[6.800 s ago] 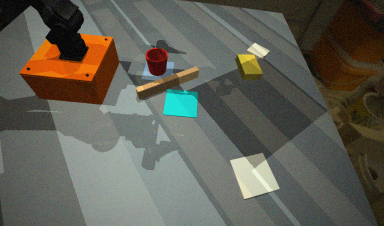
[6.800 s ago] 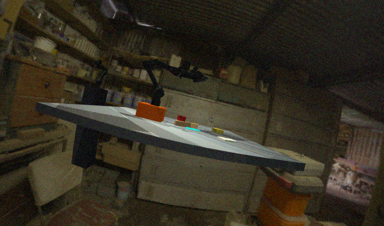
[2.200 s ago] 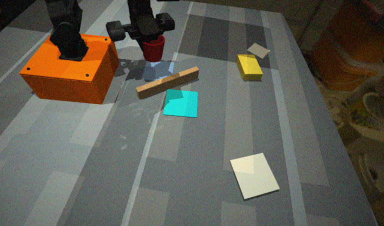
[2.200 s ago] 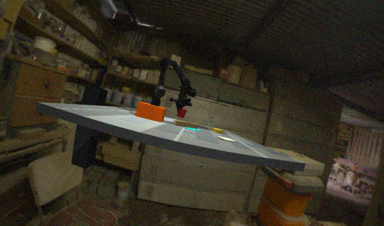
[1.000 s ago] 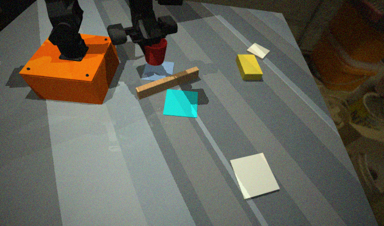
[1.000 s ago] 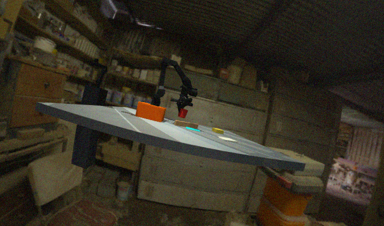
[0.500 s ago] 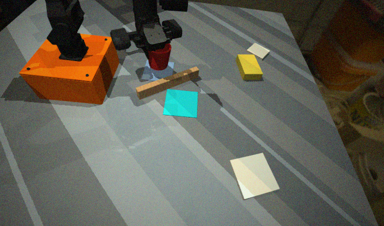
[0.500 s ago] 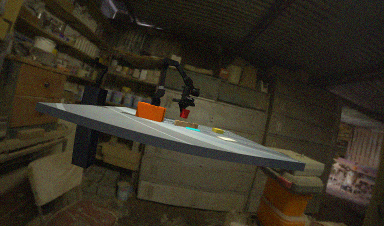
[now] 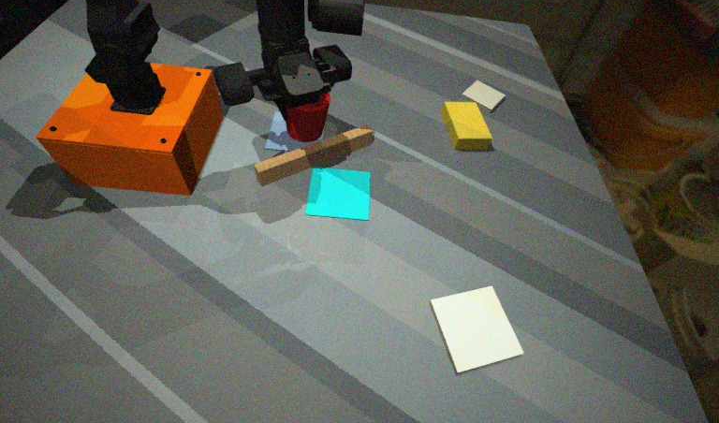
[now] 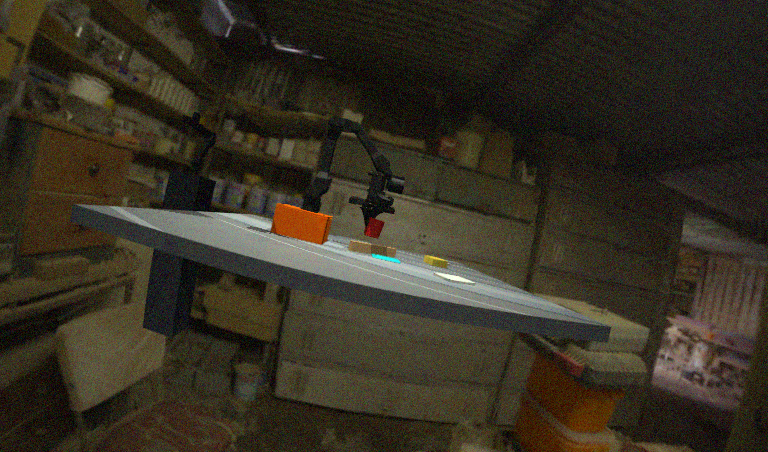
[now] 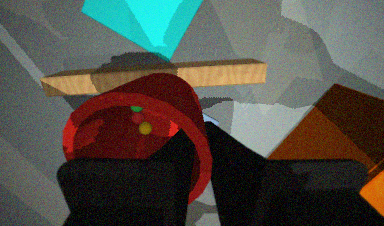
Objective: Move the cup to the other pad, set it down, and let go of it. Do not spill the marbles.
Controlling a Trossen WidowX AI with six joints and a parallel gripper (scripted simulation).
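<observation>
Right now my gripper tip is 90 mm short of the cyan pad, 60 mm to the left of it and 110 mm above it. Round my gripper tip: red cup 30 mm ahead, 10 mm to the left; pale blue pad 80 mm to the left, 110 mm below; yellow block 340 mm ahead, 140 mm to the left, 90 mm below.
</observation>
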